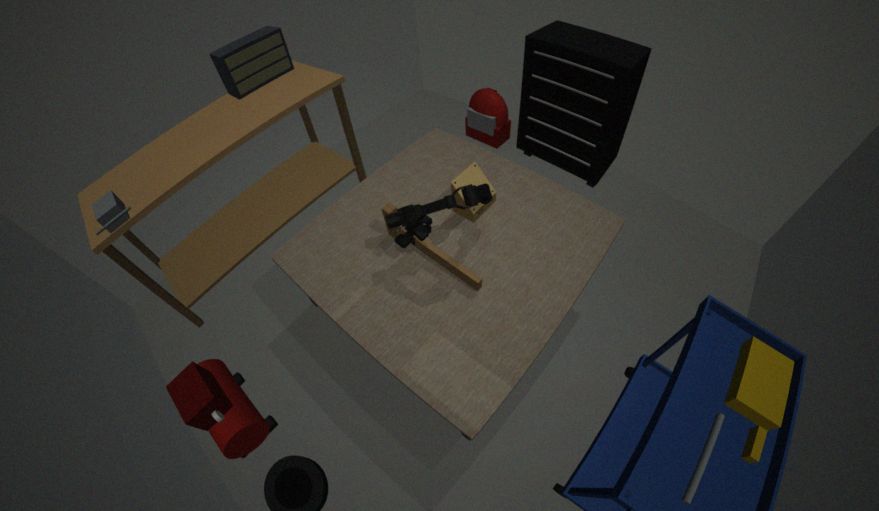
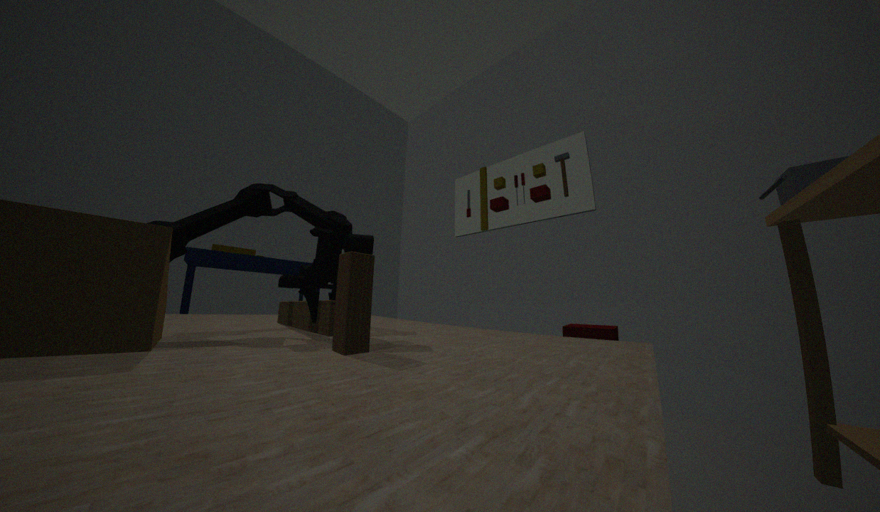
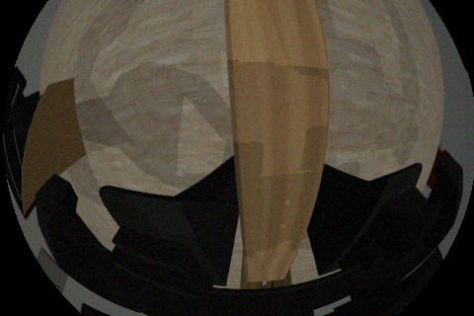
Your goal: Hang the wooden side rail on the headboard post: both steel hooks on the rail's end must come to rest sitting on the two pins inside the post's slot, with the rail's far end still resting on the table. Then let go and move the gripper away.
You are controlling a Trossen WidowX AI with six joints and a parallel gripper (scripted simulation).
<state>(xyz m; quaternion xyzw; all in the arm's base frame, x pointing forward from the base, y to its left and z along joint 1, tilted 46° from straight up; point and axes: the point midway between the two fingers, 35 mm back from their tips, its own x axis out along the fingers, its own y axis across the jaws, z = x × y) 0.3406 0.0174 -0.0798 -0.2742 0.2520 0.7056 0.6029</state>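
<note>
Now: gripper tip 14 cm to the left of the post, 5 cm below it and 2 cm short of it.
</note>
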